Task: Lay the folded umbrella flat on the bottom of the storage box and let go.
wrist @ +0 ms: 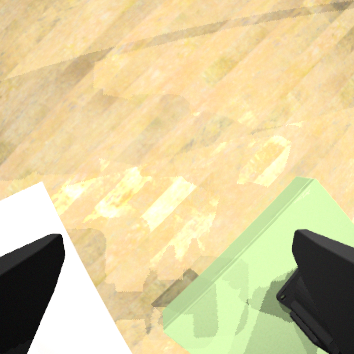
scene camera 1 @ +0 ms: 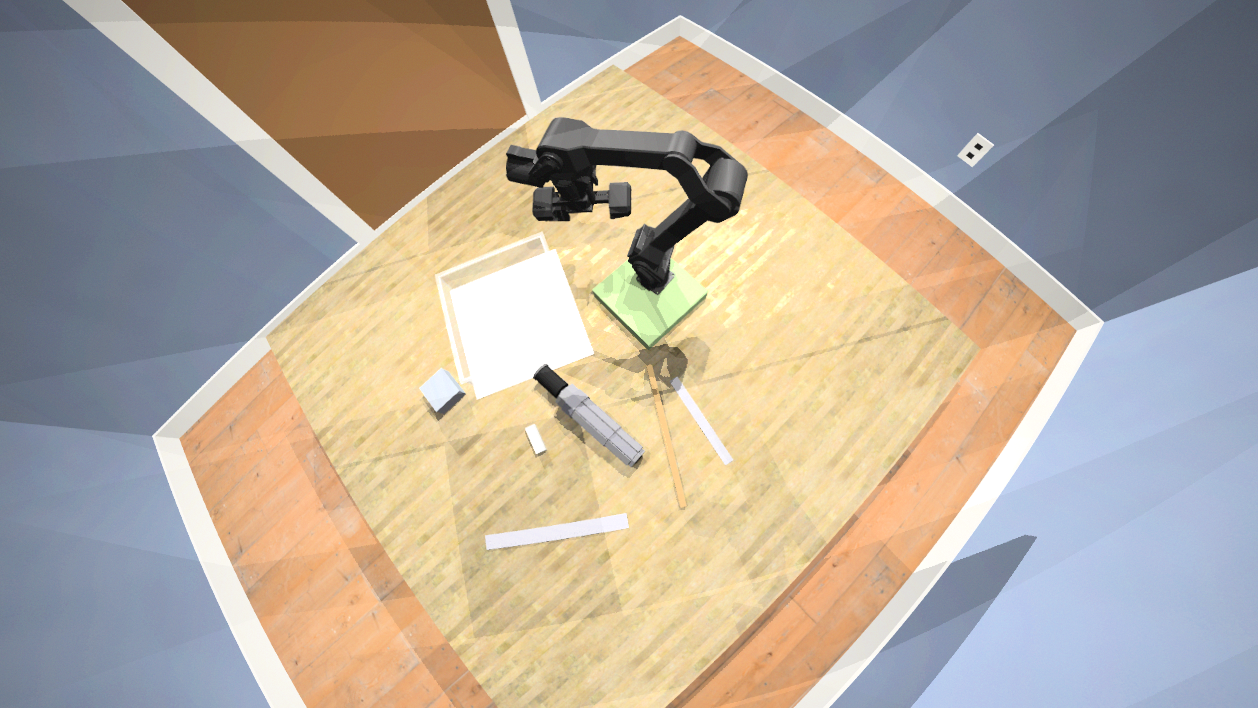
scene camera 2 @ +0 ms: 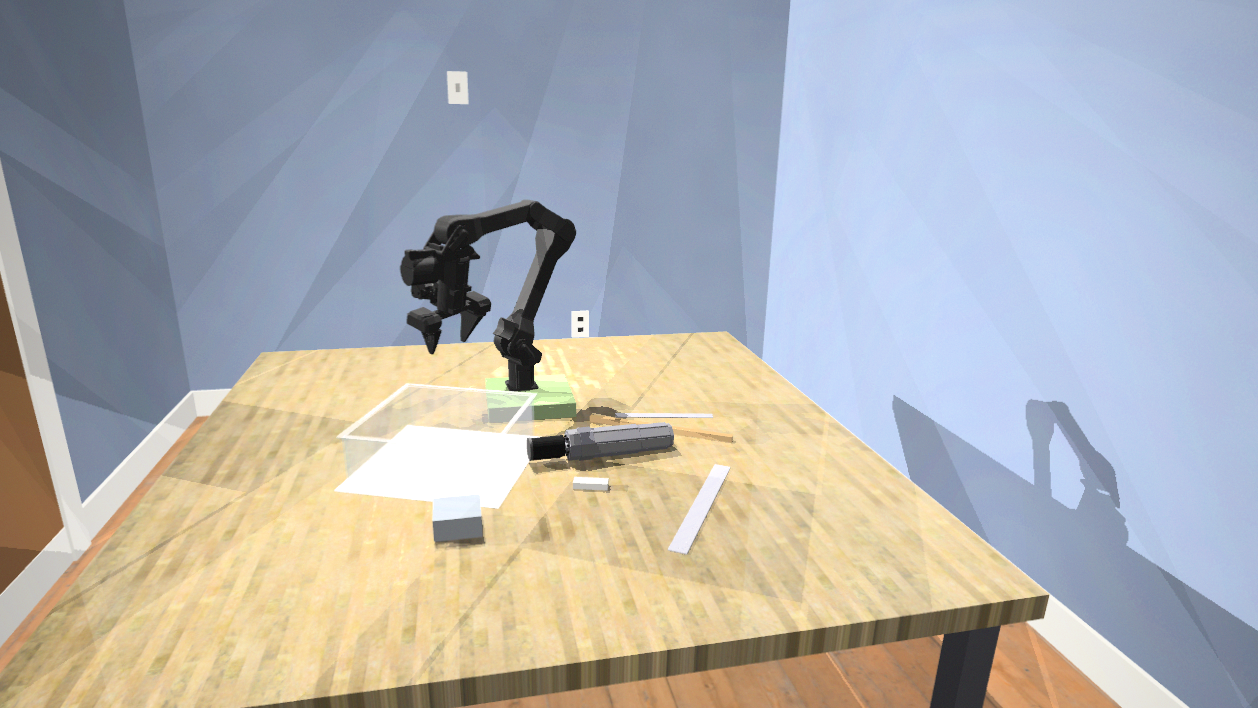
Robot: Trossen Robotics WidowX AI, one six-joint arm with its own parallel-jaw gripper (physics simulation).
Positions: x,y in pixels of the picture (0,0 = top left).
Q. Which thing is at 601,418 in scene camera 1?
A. A folded umbrella.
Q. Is my gripper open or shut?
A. Open.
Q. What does the folded umbrella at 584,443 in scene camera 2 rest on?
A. The table.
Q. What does the storage box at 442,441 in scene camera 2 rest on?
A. The table.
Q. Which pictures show my gripper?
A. The wrist view, scene camera 1 and scene camera 2: all of them.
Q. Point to a thin wooden stick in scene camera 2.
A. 677,430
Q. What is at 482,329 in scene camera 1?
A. A storage box.
